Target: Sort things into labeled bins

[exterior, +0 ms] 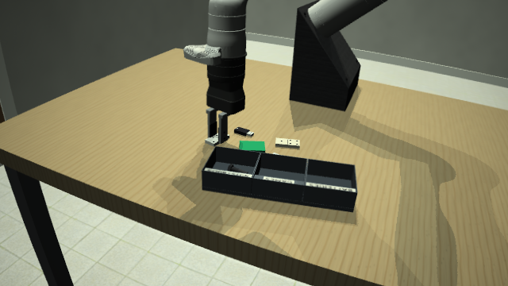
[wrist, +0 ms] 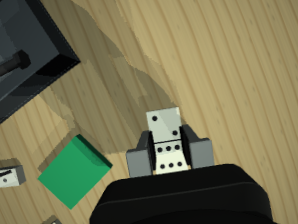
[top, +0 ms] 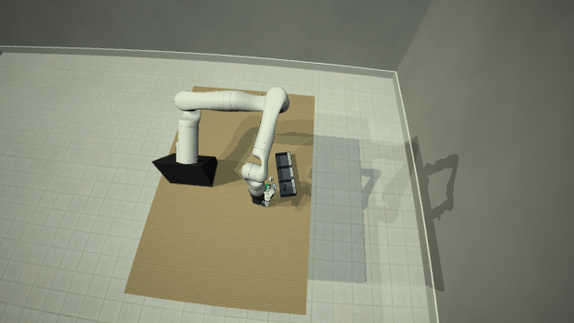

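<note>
The black three-part bin is 8 cm ahead of my hand and 18 cm to the left of it. From my hand the other things lie so: flat green piece: 8 cm to the left, 1 cm below; then black bolt: 9 cm ahead, 10 cm to the left, 1 cm below; then black usb stick: 6 cm behind, 3 cm to the left, 2 cm below.
</note>
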